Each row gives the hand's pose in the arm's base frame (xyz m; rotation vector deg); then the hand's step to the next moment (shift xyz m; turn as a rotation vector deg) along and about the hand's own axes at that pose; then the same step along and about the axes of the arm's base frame.
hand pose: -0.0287 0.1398 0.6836 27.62 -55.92 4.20
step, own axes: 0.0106 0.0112 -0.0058 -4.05 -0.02 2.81
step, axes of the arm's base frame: 0.0075 0.0108 0.0099 -4.47 -0.59 -1.98
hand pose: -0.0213 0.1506 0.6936 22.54 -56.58 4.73
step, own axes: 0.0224 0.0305 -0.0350 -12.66 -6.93 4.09
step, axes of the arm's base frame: 0.0328 0.0384 0.0102 -8.57 -6.52 -10.44
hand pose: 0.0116 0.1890 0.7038 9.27 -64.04 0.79
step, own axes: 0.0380 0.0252 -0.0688 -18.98 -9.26 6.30
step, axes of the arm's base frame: 0.0758 0.0316 0.0077 -13.11 -8.68 -15.45
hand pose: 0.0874 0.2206 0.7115 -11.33 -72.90 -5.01
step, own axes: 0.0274 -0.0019 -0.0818 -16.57 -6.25 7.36
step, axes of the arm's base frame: 0.0846 -0.0166 0.0035 -12.87 -5.42 -13.14
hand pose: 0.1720 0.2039 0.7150 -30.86 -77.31 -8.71
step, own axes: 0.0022 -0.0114 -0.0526 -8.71 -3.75 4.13
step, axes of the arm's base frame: 0.0424 -0.0332 -0.0010 -7.19 -3.13 -6.75
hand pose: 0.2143 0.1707 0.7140 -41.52 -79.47 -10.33
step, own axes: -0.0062 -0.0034 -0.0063 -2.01 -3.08 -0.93
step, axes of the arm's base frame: 0.0022 -0.0080 -0.0046 -1.25 -3.49 -0.78
